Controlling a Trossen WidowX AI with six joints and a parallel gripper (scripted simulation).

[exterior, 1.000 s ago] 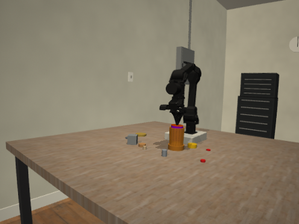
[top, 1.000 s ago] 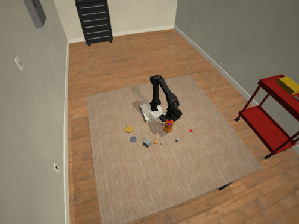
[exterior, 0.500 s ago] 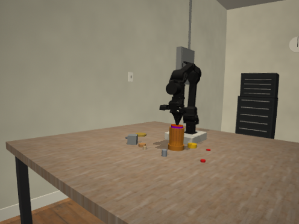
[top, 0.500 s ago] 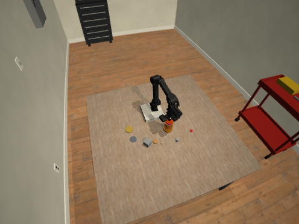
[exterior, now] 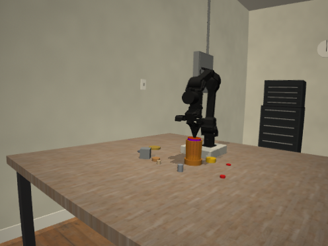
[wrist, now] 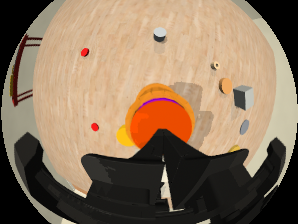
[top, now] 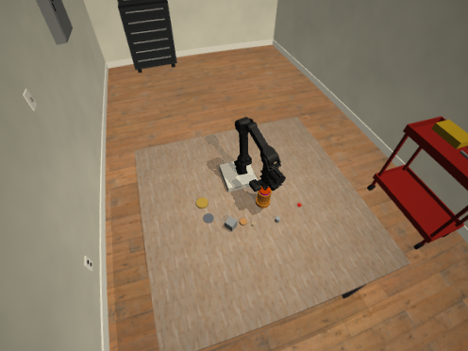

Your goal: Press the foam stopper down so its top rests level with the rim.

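The orange foam stopper is 5 cm below my hand. Also, from my hand: small tan disc (15 cm to the right, 15 cm below, 10 cm ahead); yellow disc (15 cm below, 9 cm behind, 4 cm to the left); small grey cylinder (14 cm below, 14 cm ahead, 4 cm to the left).
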